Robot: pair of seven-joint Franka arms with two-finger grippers.
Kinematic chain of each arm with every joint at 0, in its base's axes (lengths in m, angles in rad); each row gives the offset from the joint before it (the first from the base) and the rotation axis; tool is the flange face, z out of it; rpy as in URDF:
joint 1: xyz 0 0 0.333 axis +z
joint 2: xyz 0 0 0 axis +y
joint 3: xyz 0 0 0.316 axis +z
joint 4: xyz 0.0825 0 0 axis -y
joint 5: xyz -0.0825 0 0.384 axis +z
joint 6: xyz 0 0 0 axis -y
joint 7: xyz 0.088 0 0 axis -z
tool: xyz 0 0 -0.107 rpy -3.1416 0 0
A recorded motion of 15 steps. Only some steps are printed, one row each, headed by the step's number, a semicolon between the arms.
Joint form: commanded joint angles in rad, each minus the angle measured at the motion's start. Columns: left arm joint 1, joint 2, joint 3, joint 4, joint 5, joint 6, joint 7; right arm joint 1, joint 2, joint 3, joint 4, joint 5, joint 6, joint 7.
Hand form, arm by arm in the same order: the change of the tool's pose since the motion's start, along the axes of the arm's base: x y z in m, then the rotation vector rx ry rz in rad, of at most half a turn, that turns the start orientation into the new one. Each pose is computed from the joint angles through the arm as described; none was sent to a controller.
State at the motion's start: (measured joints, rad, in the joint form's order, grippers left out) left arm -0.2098 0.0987 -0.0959 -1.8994 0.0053 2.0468 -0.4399; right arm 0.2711 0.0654 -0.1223 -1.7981 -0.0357 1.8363 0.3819
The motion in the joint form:
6: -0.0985 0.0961 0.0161 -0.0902 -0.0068 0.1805 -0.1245; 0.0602 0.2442 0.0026 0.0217 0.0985 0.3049 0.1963
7: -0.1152 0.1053 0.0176 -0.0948 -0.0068 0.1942 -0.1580; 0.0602 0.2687 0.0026 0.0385 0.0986 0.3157 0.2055
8: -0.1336 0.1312 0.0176 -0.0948 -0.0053 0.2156 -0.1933; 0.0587 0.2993 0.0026 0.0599 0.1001 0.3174 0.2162
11: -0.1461 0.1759 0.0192 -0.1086 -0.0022 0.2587 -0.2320; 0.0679 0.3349 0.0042 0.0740 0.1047 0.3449 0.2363
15: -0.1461 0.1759 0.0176 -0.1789 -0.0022 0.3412 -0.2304; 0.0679 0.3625 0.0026 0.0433 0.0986 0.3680 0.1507
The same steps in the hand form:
6: -0.0108 -0.0483 -0.0823 -0.0144 0.0126 0.0460; 0.0540 0.0588 -0.1114 0.0772 -0.0744 -0.1683
7: -0.0138 -0.0569 -0.0886 -0.0159 0.0138 0.0644; 0.0598 0.0605 -0.1183 0.0754 -0.0784 -0.1769
8: -0.0156 -0.0680 -0.1021 -0.0159 0.0192 0.0808; 0.0661 0.0615 -0.1280 0.0712 -0.0723 -0.1891
11: -0.0176 -0.0743 -0.1310 -0.0106 0.0341 0.1072; 0.0715 0.0704 -0.1422 0.0735 -0.0782 -0.2004
15: -0.0298 -0.0702 -0.1536 -0.0167 0.0235 0.1040; 0.0672 0.0675 -0.1722 0.0529 -0.0464 -0.1150

